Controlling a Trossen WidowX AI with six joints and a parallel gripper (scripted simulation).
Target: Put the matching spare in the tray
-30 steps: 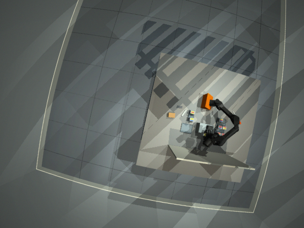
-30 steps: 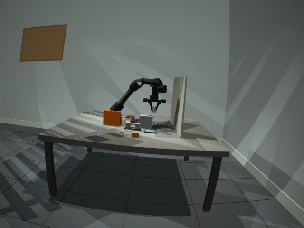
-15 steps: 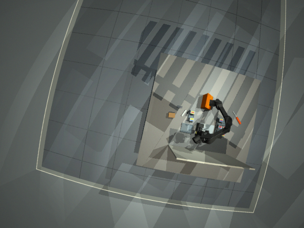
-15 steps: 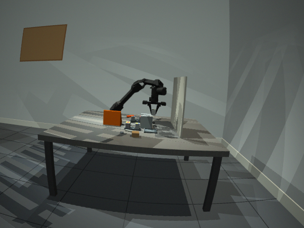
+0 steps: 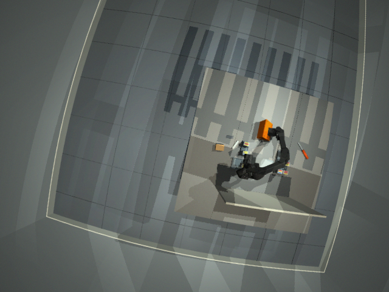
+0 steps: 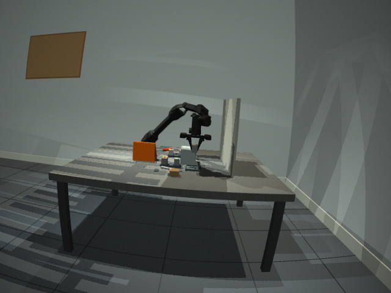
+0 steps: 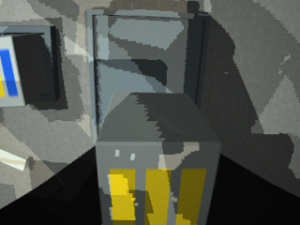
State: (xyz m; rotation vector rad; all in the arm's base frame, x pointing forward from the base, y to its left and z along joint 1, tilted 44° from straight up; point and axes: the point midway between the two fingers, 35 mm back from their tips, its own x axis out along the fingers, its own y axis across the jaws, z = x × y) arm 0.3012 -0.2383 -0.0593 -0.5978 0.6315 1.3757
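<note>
The shallow blue-grey tray is 110 mm below my gripper tip. Also, from my gripper tip: upright grey panel 230 mm ahead, 170 mm to the left, 110 mm above; grey block 190 mm to the left, 60 mm below, 20 mm behind; tan block 190 mm to the right, 120 mm behind, 100 mm below.
</note>
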